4 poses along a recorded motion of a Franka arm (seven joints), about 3 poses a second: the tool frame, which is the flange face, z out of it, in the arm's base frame.
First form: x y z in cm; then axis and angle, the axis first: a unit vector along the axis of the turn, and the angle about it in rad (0 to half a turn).
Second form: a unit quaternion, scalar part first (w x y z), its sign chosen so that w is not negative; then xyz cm. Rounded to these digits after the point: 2 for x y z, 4 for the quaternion.
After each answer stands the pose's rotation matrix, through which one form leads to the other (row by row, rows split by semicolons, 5 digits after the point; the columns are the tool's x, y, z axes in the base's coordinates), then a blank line. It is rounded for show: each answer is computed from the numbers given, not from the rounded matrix.
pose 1, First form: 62.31 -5.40 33.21 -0.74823 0.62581 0.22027 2.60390
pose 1, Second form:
0.2656 -0.7214 0.6033 0.2124 62.31 -5.40 33.21
0.18180 -0.98323 0.01414; -0.75761 -0.13088 0.63945; -0.62688 -0.12697 -0.76870

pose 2, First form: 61.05 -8.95 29.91 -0.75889 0.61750 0.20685 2.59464
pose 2, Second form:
0.2701 -0.7307 0.5946 0.1992 61.05 -8.95 29.91
0.21369 -0.97644 0.03010; -0.76128 -0.14713 0.63151; -0.61220 -0.15786 -0.77478

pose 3, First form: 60.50 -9.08 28.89 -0.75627 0.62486 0.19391 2.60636
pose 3, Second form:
0.2644 -0.7294 0.6026 0.1870 60.50 -9.08 28.89
0.20376 -0.97794 0.04592; -0.78014 -0.13385 0.61112; -0.59149 -0.16034 -0.79021

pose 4, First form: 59.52 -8.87 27.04 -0.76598 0.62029 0.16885 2.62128
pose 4, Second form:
0.2572 -0.7402 0.5994 0.1632 59.52 -8.87 27.04
0.22815 -0.97133 0.06682; -0.80344 -0.14906 0.57642; -0.54994 -0.18520 -0.81442

